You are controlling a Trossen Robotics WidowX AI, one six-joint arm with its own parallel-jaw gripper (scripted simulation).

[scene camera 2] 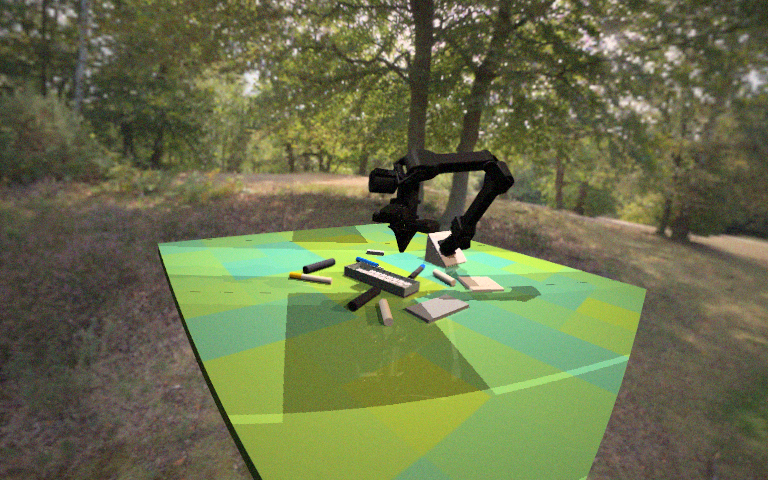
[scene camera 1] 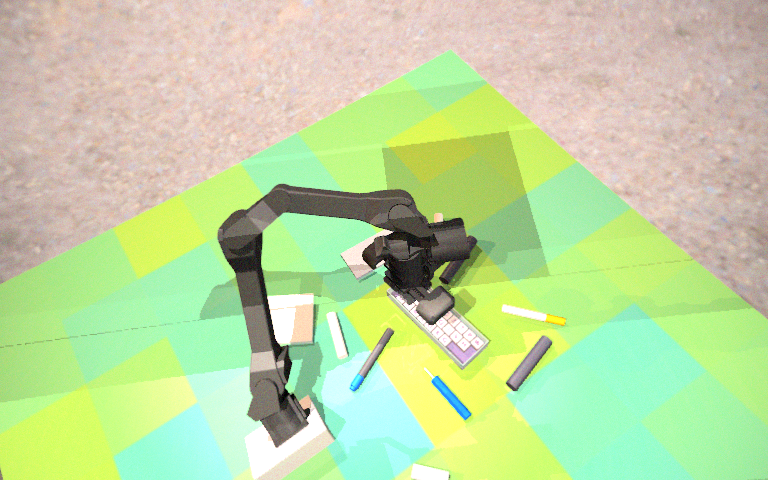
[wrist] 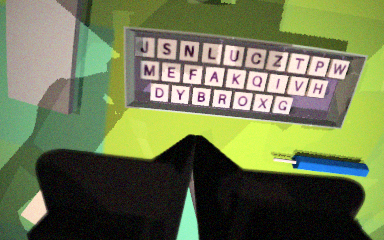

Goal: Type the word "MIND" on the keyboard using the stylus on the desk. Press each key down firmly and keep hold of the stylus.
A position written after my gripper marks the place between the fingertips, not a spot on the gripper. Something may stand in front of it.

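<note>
My gripper [scene camera 1: 409, 297] is shut and it's holding nothing; I can also see my gripper [scene camera 2: 401, 252] and my gripper [wrist: 194, 142]. There's a grey slab [scene camera 2: 432, 310], and I see the grey slab [scene camera 1: 353, 257] too. I can see a white pad [scene camera 1: 292, 315] as well, and there's also a blue stylus [wrist: 324, 165].
</note>
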